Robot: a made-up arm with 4 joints. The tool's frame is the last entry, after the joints. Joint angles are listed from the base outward. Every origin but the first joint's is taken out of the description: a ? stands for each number. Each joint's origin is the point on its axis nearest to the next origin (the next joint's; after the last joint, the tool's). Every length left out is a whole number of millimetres.
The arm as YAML. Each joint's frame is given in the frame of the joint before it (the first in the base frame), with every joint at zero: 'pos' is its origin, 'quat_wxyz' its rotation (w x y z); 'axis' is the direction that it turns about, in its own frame. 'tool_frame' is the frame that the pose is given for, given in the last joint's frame.
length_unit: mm
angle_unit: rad
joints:
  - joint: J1
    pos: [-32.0, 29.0, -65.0]
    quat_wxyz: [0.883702, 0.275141, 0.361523, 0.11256]
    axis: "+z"
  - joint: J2
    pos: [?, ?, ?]
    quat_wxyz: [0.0, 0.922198, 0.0, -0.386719]
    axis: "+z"
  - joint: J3
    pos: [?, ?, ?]
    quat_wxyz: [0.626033, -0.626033, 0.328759, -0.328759]
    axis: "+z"
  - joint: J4
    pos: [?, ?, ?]
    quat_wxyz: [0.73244, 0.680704, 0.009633, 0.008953]
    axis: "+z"
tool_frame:
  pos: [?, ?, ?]
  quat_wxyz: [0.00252, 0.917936, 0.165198, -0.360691]
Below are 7 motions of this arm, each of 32 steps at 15 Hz.
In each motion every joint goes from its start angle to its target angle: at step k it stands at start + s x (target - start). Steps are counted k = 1, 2, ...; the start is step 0. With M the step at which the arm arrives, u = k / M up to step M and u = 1 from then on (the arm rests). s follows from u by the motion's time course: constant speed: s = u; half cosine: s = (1 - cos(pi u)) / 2; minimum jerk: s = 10 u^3 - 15 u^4 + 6 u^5.
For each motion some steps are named. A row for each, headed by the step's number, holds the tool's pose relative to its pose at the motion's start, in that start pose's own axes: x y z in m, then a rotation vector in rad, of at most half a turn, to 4 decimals.
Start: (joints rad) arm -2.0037 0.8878 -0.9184 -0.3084
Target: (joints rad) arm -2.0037 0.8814 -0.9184 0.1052
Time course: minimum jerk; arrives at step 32
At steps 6, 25, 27, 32:
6: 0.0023 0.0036 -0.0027 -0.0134 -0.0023 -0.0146
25: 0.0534 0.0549 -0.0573 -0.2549 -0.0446 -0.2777
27: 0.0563 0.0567 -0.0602 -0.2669 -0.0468 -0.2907
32: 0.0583 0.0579 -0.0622 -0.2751 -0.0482 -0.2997

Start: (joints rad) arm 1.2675 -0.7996 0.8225 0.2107
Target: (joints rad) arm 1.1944 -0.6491 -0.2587 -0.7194
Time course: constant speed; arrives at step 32
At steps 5, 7, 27, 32:
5: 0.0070 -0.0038 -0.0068 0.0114 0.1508 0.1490
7: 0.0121 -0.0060 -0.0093 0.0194 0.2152 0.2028
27: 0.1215 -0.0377 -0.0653 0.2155 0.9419 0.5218
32: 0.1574 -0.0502 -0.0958 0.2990 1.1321 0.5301

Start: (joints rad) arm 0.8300 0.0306 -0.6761 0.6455
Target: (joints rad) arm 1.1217 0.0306 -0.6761 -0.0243
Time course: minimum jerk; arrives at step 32
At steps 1, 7, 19, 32:
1: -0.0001 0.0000 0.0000 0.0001 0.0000 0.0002
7: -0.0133 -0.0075 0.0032 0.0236 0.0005 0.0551
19: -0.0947 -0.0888 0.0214 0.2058 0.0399 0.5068
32: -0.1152 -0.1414 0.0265 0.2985 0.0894 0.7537

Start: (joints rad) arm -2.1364 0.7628 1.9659 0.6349
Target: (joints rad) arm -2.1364 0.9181 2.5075 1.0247
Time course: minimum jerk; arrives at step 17
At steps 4, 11, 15, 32:
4: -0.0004 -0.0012 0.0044 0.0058 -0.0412 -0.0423
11: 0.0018 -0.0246 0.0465 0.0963 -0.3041 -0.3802
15: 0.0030 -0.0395 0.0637 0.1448 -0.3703 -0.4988
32: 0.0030 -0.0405 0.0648 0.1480 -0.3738 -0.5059

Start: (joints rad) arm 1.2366 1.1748 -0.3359 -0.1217
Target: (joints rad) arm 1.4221 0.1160 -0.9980 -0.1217
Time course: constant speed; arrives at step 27
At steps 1, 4, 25, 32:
1: -0.0015 -0.0004 -0.0006 0.0101 0.0215 0.0442
4: -0.0065 -0.0003 -0.0029 0.0339 0.0854 0.1790
25: -0.1035 0.0168 -0.0346 -0.0652 0.4701 1.1750
32: -0.1192 0.0149 -0.0385 -0.0983 0.4962 1.2714

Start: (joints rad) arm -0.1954 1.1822 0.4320 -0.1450
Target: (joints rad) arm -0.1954 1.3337 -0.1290 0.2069
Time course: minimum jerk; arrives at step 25
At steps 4, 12, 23, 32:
4: 0.0053 0.0036 -0.0037 -0.0146 0.0157 -0.0086
12: 0.0699 0.0439 -0.0683 -0.2222 0.2249 -0.1184
23: 0.1236 0.0677 -0.1780 -0.5002 0.4746 -0.2334
32: 0.1239 0.0678 -0.1790 -0.5026 0.4767 -0.2343

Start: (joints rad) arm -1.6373 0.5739 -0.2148 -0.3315
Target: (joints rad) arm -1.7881 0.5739 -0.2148 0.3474
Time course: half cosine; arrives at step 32
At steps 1, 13, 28, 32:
1: 0.0003 0.0003 -0.0002 -0.0010 -0.0003 -0.0015
13: 0.0445 0.0356 -0.0312 -0.1479 -0.0393 -0.2292
28: 0.1417 0.0580 -0.0880 -0.3990 -0.0824 -0.6257
32: 0.1482 0.0576 -0.0915 -0.4148 -0.0841 -0.6507

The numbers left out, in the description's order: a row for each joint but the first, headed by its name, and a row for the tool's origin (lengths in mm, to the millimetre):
J2: -137.0 116.0 0.0
J3: 50.0 35.0 0.0
J4: 57.0 239.0 0.0
tool: -117.0 -222.0 0.0

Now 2 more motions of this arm.
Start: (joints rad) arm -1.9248 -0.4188 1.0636 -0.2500
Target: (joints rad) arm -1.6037 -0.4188 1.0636 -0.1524
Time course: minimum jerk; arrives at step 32
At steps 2, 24, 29, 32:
2: 0.0001 0.0000 0.0001 0.0003 0.0005 -0.0002
24: 0.0538 -0.0199 0.0392 0.1247 0.2124 -0.0714
29: 0.0600 -0.0224 0.0424 0.1373 0.2360 -0.0783
32: 0.0604 -0.0226 0.0427 0.1382 0.2377 -0.0789

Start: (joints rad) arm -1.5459 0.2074 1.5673 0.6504
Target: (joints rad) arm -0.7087 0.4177 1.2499 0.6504
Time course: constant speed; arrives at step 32
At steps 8, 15, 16, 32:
8: 0.0340 -0.0058 0.0075 0.0053 0.1866 0.1358
15: 0.0614 -0.0110 0.0110 0.0183 0.3418 0.2617
16: 0.0652 -0.0118 0.0113 0.0208 0.3633 0.2802
32: 0.1206 -0.0268 0.0114 0.0849 0.6834 0.5909

